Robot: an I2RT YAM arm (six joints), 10 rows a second.
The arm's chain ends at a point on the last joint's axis. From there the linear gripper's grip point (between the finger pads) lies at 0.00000 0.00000 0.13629 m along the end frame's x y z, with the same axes.
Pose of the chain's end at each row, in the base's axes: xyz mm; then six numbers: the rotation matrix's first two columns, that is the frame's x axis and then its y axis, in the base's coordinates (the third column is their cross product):
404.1 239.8 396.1 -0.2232 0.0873 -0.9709 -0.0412 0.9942 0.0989
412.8 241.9 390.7 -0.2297 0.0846 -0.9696 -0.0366 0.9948 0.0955
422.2 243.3 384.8 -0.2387 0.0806 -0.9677 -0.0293 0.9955 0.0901
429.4 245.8 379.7 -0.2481 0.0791 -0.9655 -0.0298 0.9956 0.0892
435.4 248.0 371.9 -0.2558 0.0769 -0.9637 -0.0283 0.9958 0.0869
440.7 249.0 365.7 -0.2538 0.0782 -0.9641 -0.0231 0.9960 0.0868
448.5 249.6 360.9 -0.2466 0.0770 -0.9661 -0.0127 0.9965 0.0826
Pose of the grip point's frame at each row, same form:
536.8 248.3 366.3 -0.2232 0.0873 -0.9709 -0.0412 0.9942 0.0989
545.4 249.7 360.0 -0.2297 0.0846 -0.9696 -0.0366 0.9948 0.0955
554.5 250.1 352.7 -0.2387 0.0806 -0.9677 -0.0293 0.9955 0.0901
561.4 252.7 346.4 -0.2481 0.0791 -0.9655 -0.0298 0.9956 0.0892
567.1 254.7 337.5 -0.2558 0.0769 -0.9637 -0.0283 0.9958 0.0869
572.5 255.0 331.5 -0.2538 0.0782 -0.9641 -0.0231 0.9960 0.0868
580.6 254.0 327.5 -0.2466 0.0770 -0.9661 -0.0127 0.9965 0.0826

